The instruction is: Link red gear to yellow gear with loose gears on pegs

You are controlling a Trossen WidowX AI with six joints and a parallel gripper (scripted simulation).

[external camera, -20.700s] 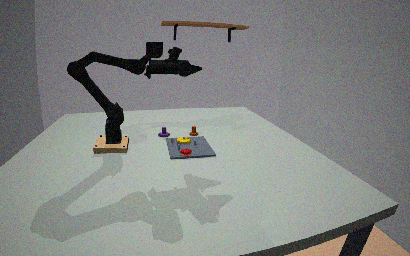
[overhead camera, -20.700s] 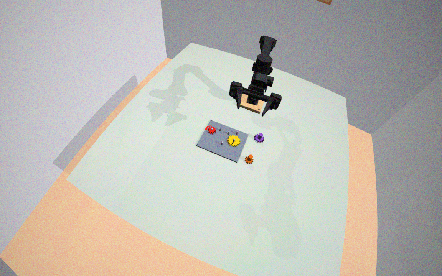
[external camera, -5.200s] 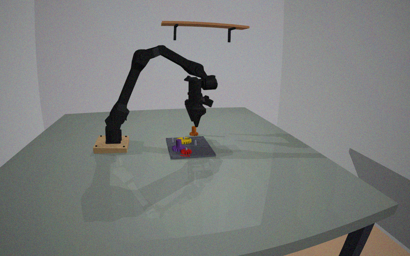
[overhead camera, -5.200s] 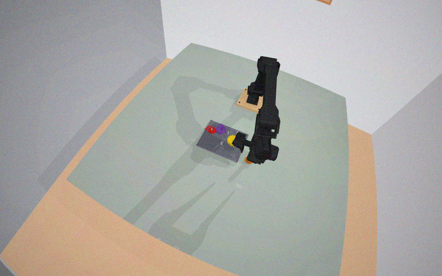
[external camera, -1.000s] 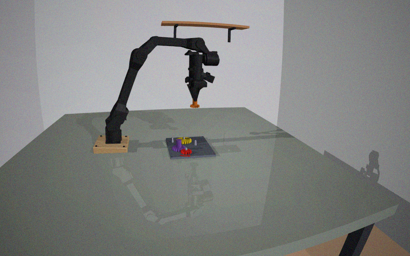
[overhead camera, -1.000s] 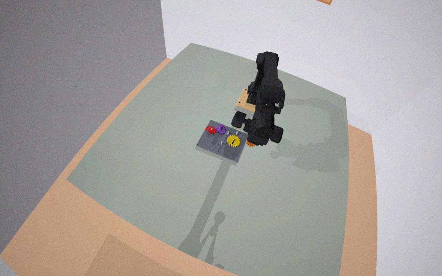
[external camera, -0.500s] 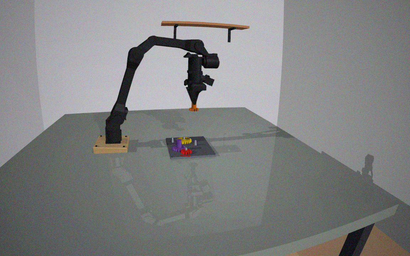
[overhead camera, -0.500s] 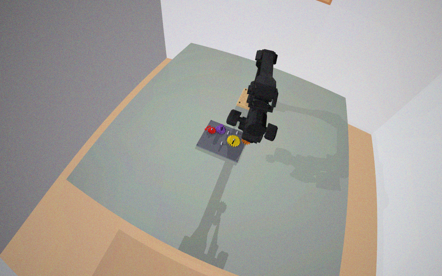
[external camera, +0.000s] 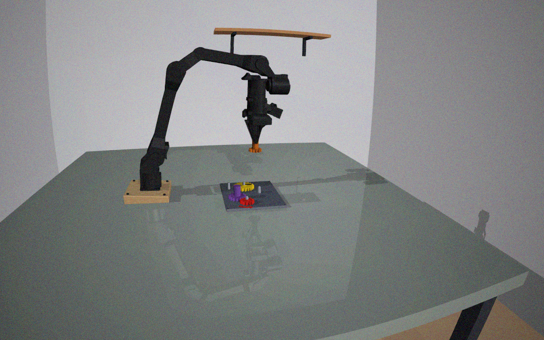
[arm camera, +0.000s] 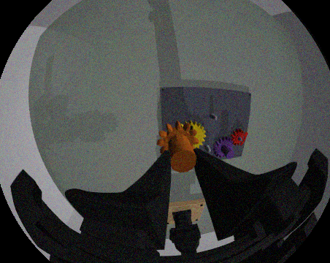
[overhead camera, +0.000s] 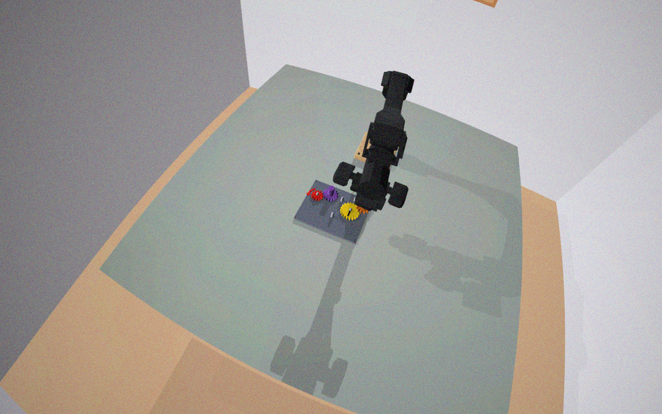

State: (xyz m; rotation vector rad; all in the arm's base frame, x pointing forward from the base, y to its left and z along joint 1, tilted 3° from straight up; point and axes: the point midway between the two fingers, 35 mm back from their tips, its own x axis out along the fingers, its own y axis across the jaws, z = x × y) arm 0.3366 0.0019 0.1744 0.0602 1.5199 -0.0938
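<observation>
My gripper tip is 90 mm past the purple gear, 110 mm to the left of it and 120 mm above it. From my gripper tip the other things lie so: yellow gear 50 mm behind, 30 mm to the right, 130 mm below; red gear 70 mm behind, 150 mm to the right, 130 mm below; orange gear 10 mm below.
</observation>
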